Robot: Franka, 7 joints.
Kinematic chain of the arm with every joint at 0, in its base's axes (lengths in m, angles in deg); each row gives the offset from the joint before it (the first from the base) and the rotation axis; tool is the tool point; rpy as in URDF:
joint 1: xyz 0 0 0.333 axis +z
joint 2: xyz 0 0 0 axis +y
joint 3: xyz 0 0 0.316 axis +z
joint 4: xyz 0.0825 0 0 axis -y
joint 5: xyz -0.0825 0 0.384 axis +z
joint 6: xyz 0 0 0 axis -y
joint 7: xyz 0.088 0 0 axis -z
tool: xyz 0 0 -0.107 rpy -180 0 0
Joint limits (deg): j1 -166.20..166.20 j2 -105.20..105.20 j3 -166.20..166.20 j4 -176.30..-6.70 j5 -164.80..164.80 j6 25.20..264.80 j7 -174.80..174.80
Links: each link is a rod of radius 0.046 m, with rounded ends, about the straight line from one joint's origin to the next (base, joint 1, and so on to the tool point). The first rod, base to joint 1, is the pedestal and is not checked.
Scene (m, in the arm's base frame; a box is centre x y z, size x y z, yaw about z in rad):
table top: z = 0
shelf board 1: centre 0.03 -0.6 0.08 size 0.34 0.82 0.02 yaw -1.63
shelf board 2: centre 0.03 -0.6 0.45 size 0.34 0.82 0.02 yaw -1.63
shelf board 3: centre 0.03 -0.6 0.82 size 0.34 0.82 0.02 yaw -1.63
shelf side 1: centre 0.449 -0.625 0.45 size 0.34 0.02 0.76 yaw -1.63
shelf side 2: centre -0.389 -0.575 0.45 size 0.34 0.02 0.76 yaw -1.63
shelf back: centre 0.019 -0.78 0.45 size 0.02 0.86 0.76 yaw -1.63
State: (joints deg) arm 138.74 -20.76 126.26 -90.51 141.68 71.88 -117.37
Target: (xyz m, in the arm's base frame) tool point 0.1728 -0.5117 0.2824
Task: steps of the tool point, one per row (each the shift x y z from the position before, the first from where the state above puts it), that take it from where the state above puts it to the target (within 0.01 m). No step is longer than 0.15 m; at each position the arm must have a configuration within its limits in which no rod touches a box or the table.
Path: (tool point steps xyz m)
1: 0.0045 0.0679 0.0041
2: 0.0120 0.0829 0.0025
3: 0.0083 0.0969 0.0002
4: -0.0037 0.1058 -0.0068
5: 0.0394 -0.0356 -0.1316
6: 0.0044 0.0004 -0.1335
7: -0.0263 0.0340 -0.1176
8: -0.0037 -0.0855 -0.0057
9: -0.0060 -0.0807 0.0003
10: -0.0046 -0.0743 0.0054

